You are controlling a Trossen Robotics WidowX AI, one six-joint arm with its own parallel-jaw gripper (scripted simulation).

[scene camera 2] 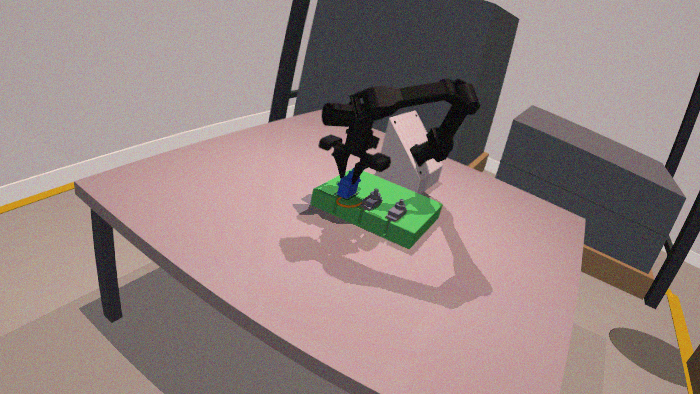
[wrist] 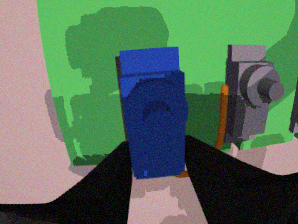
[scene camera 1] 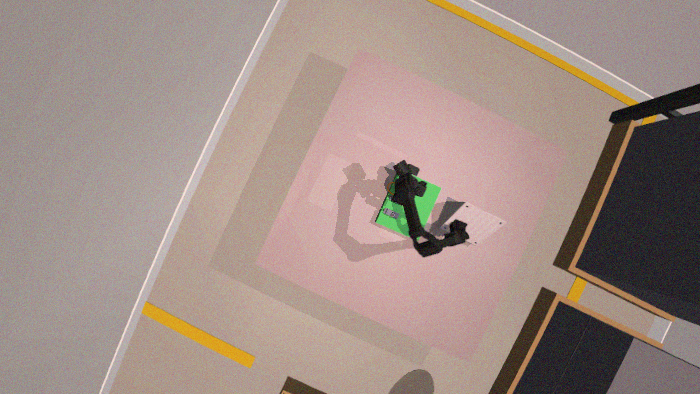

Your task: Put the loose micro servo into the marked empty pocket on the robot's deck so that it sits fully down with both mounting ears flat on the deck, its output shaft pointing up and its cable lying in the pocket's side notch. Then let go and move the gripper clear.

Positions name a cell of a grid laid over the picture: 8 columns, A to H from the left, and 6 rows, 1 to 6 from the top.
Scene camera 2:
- my gripper: D3
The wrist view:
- my gripper: E4
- blue micro servo: E3
